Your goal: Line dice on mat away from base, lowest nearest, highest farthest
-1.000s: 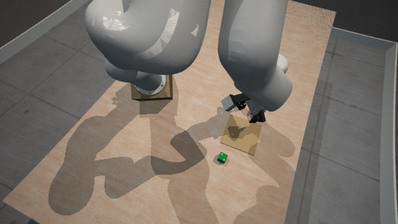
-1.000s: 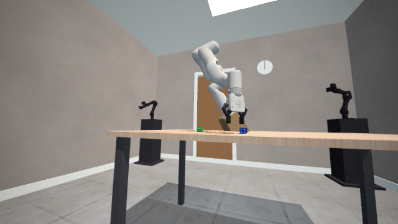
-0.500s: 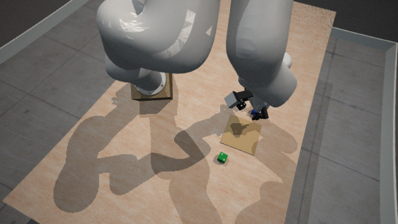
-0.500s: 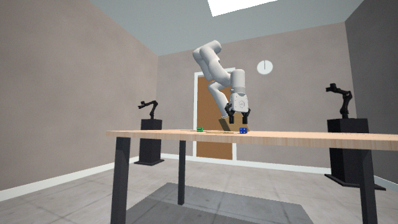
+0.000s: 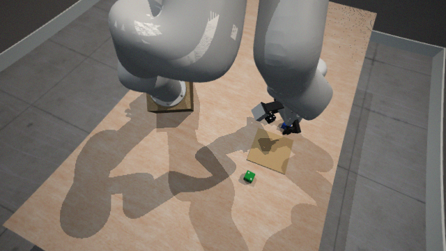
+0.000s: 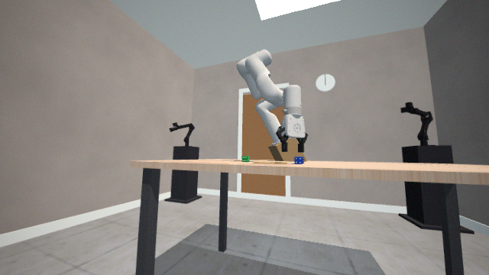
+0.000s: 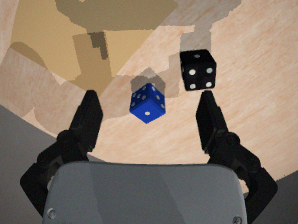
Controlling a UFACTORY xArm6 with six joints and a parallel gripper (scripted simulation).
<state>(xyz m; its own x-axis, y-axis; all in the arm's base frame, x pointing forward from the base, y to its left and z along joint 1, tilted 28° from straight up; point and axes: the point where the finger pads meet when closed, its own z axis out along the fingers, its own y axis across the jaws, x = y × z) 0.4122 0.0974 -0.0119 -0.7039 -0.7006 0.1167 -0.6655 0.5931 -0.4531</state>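
The blue die lies 30 mm ahead of my hand, 20 mm to the left of it and 40 mm below it. Round my hand: tan mat 100 mm to the right, 60 mm below; then green die 30 mm behind, 230 mm to the right, 40 mm below; then black die 40 mm behind, 30 mm to the left, 40 mm below.
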